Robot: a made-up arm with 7 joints.
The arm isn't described. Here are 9 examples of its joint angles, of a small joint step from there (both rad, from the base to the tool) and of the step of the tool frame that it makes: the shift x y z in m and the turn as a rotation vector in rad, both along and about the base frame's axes.
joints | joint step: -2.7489 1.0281 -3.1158 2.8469 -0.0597 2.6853 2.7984 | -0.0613 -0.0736 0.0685 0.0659 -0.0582 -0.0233 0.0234
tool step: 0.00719 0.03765 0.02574 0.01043 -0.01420 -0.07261
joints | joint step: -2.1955 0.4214 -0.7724 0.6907 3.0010 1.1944 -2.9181 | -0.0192 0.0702 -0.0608 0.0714 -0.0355 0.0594 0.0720
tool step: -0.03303 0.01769 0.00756 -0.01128 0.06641 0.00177
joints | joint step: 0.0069 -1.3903 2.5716 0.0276 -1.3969 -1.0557 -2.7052 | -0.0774 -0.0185 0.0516 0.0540 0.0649 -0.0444 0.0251
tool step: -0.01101 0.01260 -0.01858 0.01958 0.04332 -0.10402
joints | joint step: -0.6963 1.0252 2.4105 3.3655 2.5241 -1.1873 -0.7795 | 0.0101 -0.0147 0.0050 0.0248 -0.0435 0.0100 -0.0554
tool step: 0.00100 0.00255 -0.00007 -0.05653 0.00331 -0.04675
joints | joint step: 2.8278 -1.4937 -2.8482 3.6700 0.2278 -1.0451 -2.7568 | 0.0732 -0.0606 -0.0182 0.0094 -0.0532 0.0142 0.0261
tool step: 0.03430 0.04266 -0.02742 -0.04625 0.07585 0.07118
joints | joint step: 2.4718 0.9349 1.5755 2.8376 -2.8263 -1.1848 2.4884 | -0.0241 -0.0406 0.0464 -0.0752 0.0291 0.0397 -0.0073
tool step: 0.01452 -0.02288 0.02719 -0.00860 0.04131 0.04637
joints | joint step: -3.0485 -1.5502 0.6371 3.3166 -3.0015 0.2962 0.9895 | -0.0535 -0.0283 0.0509 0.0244 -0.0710 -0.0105 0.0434
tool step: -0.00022 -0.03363 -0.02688 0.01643 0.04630 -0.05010
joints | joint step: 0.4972 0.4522 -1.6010 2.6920 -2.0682 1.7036 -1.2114 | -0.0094 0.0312 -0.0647 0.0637 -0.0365 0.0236 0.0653
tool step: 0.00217 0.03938 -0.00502 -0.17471 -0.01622 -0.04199
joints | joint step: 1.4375 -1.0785 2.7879 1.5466 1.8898 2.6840 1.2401 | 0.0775 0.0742 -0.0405 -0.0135 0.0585 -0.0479 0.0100
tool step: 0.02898 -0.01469 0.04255 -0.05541 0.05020 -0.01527
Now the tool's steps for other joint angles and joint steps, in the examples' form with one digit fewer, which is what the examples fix.
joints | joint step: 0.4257 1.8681 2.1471 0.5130 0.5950 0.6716 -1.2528 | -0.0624 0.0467 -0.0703 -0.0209 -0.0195 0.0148 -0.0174
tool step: 0.0110 0.0035 -0.0248 -0.0346 0.0203 -0.0302
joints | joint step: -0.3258 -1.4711 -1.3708 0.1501 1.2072 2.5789 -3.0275 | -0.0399 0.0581 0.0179 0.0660 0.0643 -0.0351 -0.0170
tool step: -0.0058 -0.0180 0.0162 0.0687 0.0340 -0.1350
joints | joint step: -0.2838 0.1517 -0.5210 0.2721 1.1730 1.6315 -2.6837 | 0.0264 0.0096 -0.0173 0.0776 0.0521 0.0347 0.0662
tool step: 0.0274 -0.0184 0.0101 0.0065 -0.0066 -0.0350
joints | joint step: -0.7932 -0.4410 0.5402 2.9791 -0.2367 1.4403 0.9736 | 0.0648 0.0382 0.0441 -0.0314 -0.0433 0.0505 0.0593
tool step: 0.0265 -0.0315 0.0074 0.1005 0.0790 0.0677
